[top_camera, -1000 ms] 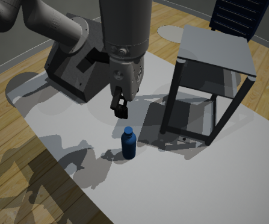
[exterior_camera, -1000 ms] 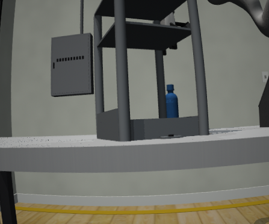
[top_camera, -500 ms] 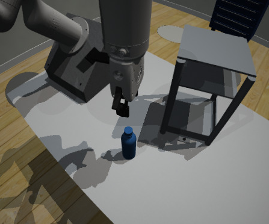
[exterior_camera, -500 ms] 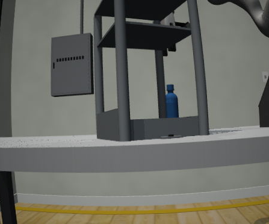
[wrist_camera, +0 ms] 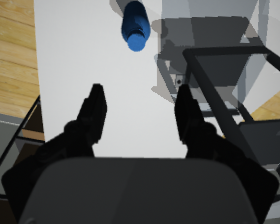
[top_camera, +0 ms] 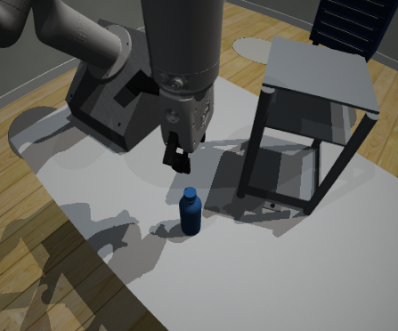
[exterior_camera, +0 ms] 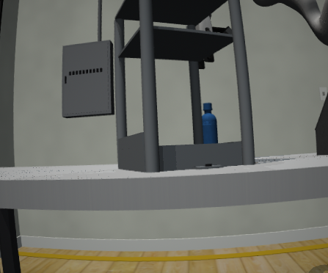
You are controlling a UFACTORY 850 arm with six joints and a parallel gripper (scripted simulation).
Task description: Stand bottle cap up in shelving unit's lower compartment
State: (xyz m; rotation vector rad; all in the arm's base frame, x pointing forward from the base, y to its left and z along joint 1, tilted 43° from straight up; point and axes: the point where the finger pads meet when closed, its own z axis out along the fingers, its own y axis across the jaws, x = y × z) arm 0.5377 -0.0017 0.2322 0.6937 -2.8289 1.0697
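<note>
The bottle is 20 cm below my hand. From my hand the other things lie so: shelving unit (7 cm ahead, 32 cm to the left, 13 cm below).
</note>
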